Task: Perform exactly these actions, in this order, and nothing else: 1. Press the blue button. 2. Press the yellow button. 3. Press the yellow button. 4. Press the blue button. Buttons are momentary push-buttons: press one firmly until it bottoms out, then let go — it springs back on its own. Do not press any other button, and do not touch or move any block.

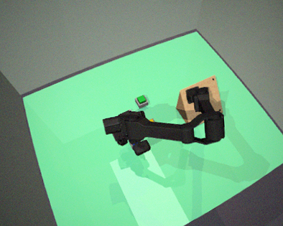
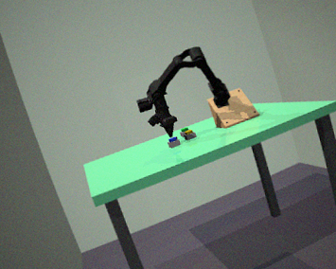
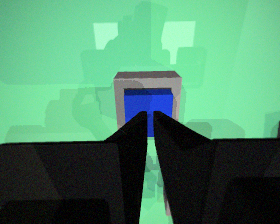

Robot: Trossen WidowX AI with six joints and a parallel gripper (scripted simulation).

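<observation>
My gripper tip is now 10 mm above the blue button. Also, from my gripper tip: green button 180 mm to the right, 110 mm behind, 10 mm below.
</observation>
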